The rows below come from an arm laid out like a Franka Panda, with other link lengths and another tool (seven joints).
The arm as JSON. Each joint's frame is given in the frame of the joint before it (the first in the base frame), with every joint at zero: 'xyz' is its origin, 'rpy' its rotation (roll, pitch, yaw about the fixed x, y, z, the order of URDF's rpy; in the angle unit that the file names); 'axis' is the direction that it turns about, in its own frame. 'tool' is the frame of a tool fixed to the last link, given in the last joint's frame.
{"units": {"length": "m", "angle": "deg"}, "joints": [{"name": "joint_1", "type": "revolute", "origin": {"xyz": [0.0, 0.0, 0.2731], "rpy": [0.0, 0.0, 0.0]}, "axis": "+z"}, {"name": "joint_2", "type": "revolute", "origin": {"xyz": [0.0, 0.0, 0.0], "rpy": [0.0, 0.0, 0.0]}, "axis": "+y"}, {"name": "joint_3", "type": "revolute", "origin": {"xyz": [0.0, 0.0, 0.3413], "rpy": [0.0, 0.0, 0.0]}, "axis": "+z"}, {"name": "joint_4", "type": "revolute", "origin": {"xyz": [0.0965, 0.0, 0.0], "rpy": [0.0, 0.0, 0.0]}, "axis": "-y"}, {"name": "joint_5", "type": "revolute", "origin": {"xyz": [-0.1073, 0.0, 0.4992], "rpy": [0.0, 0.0, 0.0]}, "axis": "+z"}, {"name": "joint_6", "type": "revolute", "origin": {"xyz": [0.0, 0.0, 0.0], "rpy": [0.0, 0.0, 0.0]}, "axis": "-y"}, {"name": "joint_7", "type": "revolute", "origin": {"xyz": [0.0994, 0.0, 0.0], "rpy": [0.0, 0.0, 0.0]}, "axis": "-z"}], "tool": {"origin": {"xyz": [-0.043, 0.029, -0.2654], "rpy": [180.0, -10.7, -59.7]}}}
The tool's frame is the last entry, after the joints.
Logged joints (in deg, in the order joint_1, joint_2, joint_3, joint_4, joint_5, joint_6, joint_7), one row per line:
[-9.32, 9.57, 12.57, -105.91, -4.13, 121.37, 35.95]
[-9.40, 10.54, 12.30, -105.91, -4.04, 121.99, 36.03]
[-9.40, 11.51, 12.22, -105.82, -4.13, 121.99, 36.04]
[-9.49, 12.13, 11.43, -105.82, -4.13, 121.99, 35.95]
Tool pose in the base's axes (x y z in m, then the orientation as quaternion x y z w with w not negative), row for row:
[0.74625, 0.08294, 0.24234, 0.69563, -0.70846, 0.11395, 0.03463]
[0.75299, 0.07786, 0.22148, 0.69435, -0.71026, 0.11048, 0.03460]
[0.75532, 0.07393, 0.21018, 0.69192, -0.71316, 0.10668, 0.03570]
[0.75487, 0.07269, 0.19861, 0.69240, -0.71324, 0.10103, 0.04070]
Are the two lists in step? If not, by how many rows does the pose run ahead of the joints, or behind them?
The pose runs 1 row behind the joints: the pose in row i belongs to the joints in row i - 1.
